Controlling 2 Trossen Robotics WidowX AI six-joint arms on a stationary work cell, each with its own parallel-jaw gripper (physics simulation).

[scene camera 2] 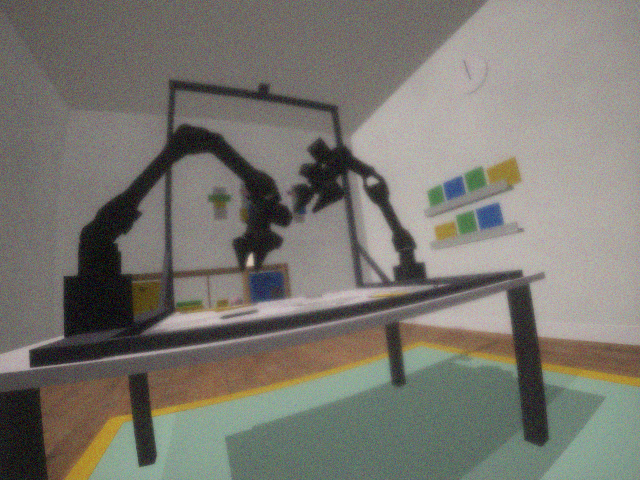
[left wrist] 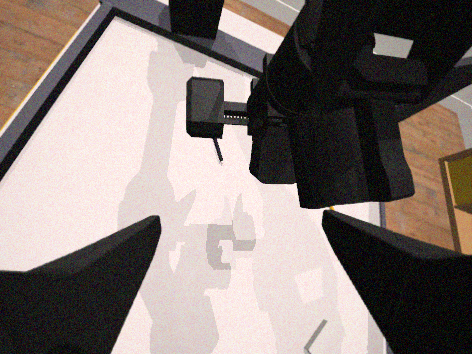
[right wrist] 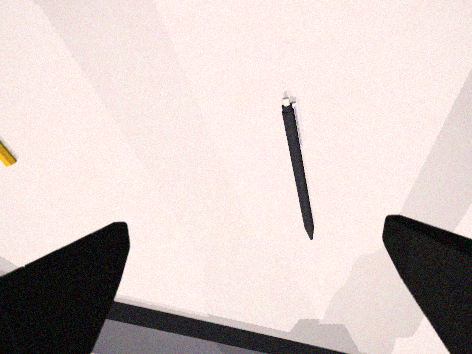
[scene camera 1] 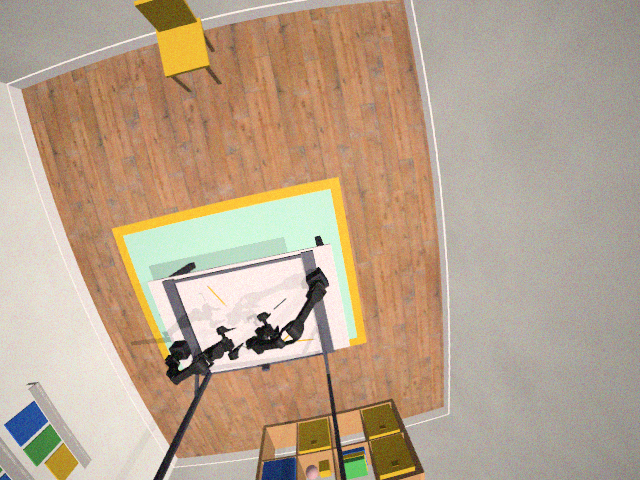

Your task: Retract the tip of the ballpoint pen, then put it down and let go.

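Pixels of known places: left gripper, between the fingertips: (scene camera 2: 303,212) (left wrist: 242,220) (scene camera 1: 240,335); right gripper, between the fingertips: (scene camera 2: 248,271) (left wrist: 248,133) (right wrist: 257,230) (scene camera 1: 274,319); left arm's base, origin of its link: (scene camera 1: 178,354); right arm's base, origin of its link: (scene camera 1: 317,283).
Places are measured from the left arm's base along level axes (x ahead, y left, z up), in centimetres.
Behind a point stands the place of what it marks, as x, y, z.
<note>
The ballpoint pen (scene camera 1: 279,303) {74.7, 20.8, -8.2} (scene camera 2: 238,313) {74.8, 21.0, -8.0} (left wrist: 218,151) {71.2, 18.7, -8.0} (right wrist: 299,170) {73.5, 20.0, -8.0} is black with a whitish button and clip and lies flat on the white table top. In the right wrist view its button end points up the picture; its dark cone end points down, and whether a writing point sticks out is too small to tell. My right gripper (scene camera 2: 250,266) {70.7, 16.0, 2.3} (right wrist: 257,230) {70.7, 16.0, 2.3} is open, points down and hangs above the table, with the pen showing between its fingers in its wrist view. My left gripper (scene camera 1: 237,337) {53.9, 18.8, 18.3} (scene camera 2: 307,210) {53.9, 18.8, 18.3} (left wrist: 242,220) {53.9, 18.8, 18.3} is open and empty, high above the table.
A yellow pencil (scene camera 1: 217,295) {35.3, 33.9, -8.1} (scene camera 2: 390,295) {36.6, 31.5, -8.4} lies away from the pen; another pencil (scene camera 1: 305,339) {85.2, -10.1, -8.1} lies near the right frame beam. A yellow end (right wrist: 6,154) {79.4, -0.2, -8.2} shows at the right wrist view's left edge. The right arm's body fills the left wrist view's upper right.
</note>
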